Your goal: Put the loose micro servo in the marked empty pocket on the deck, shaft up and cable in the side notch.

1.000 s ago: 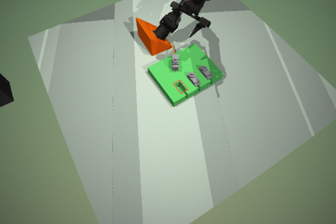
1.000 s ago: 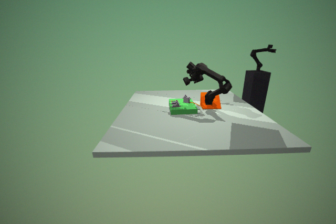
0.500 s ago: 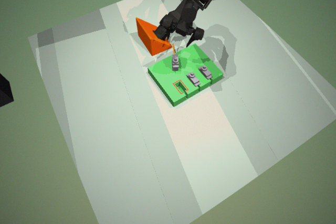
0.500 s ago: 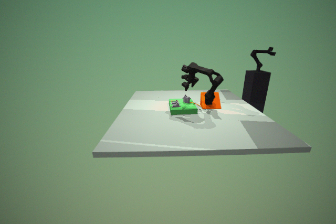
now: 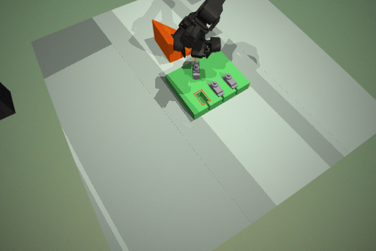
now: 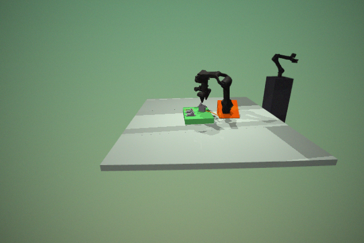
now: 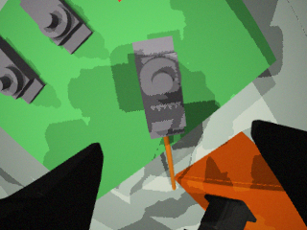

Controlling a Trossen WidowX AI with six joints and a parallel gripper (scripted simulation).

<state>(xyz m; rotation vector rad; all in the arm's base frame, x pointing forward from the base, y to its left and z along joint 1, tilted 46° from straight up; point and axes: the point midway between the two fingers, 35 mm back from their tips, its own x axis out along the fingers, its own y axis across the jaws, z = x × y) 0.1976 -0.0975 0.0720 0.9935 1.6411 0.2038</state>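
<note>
Right now my gripper tip is 20 mm short of the green deck, 20 mm to the right of it and 120 mm above it.
</note>
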